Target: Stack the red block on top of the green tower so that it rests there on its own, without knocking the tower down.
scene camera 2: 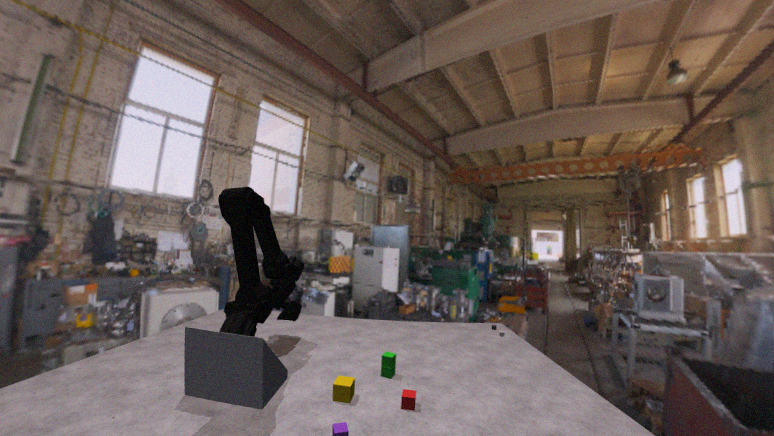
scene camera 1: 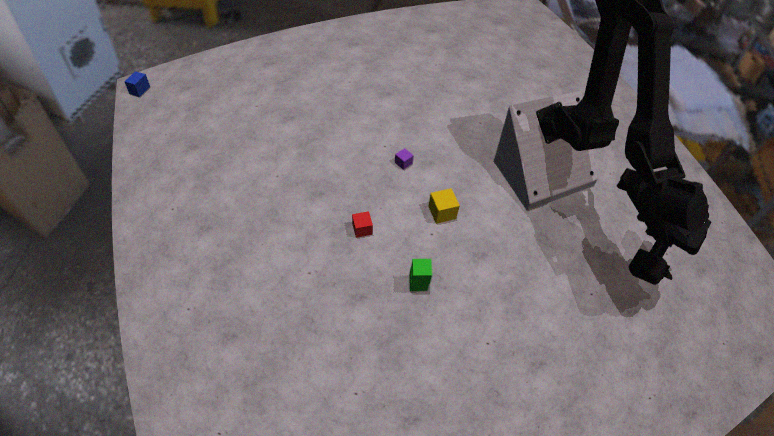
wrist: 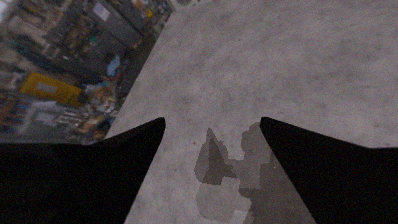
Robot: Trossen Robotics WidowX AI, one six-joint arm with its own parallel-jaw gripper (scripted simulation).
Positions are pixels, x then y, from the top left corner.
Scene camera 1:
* my gripper: 682,257
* yellow block: 443,204
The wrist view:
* my gripper: 211,121
